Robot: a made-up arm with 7 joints.
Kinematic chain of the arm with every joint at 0, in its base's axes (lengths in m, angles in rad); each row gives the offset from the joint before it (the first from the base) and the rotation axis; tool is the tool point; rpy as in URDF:
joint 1: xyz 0 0 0.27 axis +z
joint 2: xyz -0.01 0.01 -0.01 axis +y
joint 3: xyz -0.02 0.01 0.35 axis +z
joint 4: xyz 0.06 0 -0.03 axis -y
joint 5: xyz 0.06 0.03 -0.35 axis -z
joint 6: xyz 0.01 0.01 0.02 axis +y
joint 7: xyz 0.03 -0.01 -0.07 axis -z
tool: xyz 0 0.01 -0.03 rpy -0.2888 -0.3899 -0.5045
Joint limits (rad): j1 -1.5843..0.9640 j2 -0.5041..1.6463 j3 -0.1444..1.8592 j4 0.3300..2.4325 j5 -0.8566..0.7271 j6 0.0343..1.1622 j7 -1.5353..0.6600
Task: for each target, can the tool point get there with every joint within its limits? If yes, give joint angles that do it. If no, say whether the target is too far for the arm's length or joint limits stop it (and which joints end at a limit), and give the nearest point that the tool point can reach.
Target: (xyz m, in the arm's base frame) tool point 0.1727 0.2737 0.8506
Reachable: yes | joints 0.7298 -0.0839 0.0756 2.1779 0.0296 0.8811 -0.6962
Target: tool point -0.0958 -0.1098 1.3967
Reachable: no: too far | nearest point -0.0707 -0.0714 1.0099 | short by 0.389 m
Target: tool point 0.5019 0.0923 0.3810
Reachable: yes | joints -1.1187 1.3768 1.6365 1.0280 -0.0149 0.2010 0.4288
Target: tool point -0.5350 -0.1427 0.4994
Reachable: no: joint limits stop it (at a limit: joint 1, joint 2, joint 3, joint 5, joint 6) | nearest point -0.5733 -0.0994 0.5216 | short by 0.062 m
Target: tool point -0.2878 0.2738 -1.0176
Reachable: no: too far | nearest point -0.0046 0.2730 -0.2211 | short by 0.845 m
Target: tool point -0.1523 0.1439 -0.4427
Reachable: no: joint limits stop it (at a limit: joint 1, joint 2, joint 7) | nearest point -0.0390 0.1924 -0.1993 | short by 0.273 m
